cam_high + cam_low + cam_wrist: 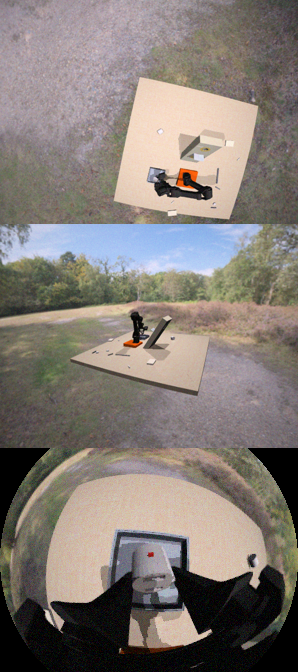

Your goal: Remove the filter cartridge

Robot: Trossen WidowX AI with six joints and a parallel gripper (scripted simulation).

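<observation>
Now: the round filter cartridge right at my gripper tip. From my gripper tip the other things lie so: grey-blue square tray 7 cm below.
</observation>
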